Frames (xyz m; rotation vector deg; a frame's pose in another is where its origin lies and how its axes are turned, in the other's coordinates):
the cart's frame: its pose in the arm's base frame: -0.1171 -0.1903 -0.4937 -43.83 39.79 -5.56
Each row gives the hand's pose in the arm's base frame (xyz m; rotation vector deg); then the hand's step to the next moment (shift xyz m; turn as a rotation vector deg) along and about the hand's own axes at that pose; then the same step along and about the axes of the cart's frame.
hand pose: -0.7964 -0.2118 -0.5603 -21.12 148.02 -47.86
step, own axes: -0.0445 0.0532 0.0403 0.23 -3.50 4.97
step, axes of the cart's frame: 0.0538 0.0521 0.0287 4.51 -3.18 -2.55
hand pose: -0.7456 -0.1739 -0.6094 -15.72 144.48 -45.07
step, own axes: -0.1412 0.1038 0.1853 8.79 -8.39 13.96
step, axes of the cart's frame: 0.2249 0.0881 0.0818 9.79 -6.20 -14.43
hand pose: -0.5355 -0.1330 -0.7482 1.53 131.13 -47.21
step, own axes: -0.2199 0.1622 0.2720 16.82 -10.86 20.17
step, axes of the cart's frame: 0.3380 0.0242 0.1839 13.66 -6.21 -24.14
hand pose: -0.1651 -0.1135 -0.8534 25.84 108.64 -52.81
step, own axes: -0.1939 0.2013 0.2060 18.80 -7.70 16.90
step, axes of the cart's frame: 0.2548 -0.0856 0.2198 12.72 -1.45 -23.12
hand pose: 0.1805 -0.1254 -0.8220 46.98 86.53 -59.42
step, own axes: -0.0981 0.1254 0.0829 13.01 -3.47 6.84
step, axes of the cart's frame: 0.0970 -0.0916 0.1201 7.07 2.89 -13.03
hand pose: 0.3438 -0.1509 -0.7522 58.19 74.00 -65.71
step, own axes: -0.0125 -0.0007 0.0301 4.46 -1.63 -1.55
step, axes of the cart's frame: 0.0059 -0.0312 -0.0072 0.43 4.01 -2.95
